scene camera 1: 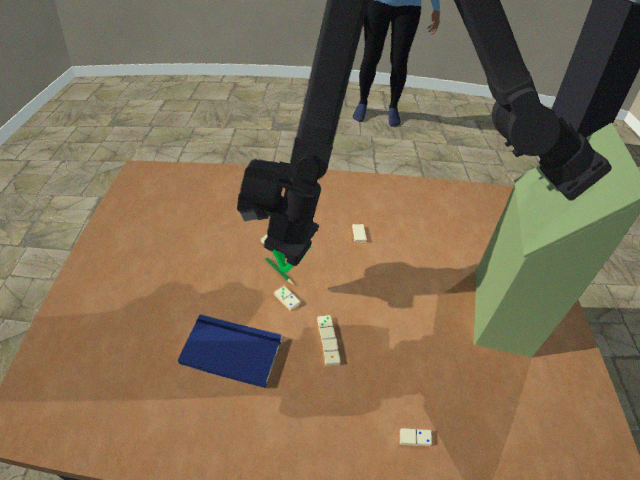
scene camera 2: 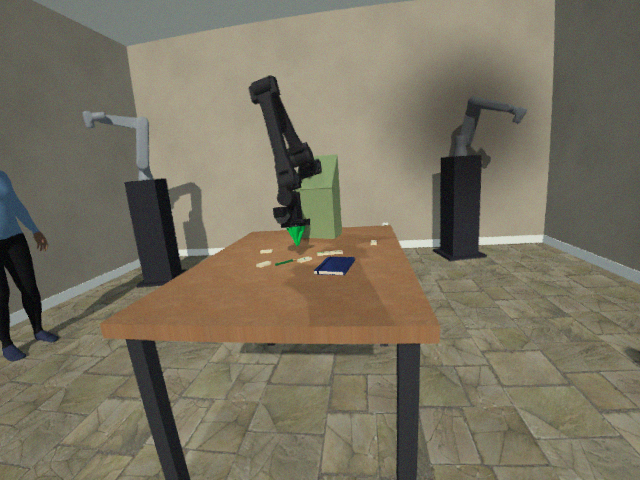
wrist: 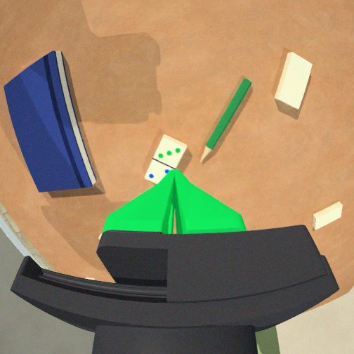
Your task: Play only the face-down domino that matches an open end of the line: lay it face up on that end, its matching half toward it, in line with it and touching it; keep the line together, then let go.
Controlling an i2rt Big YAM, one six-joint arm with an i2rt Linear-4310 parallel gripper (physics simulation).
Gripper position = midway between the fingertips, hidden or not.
I see my gripper (scene camera 1: 283,270), a blue notebook (scene camera 1: 238,352) and a green pencil (wrist: 242,89).
The blue notebook also shows in the wrist view (wrist: 46,127). My gripper also shows in the wrist view (wrist: 174,177).
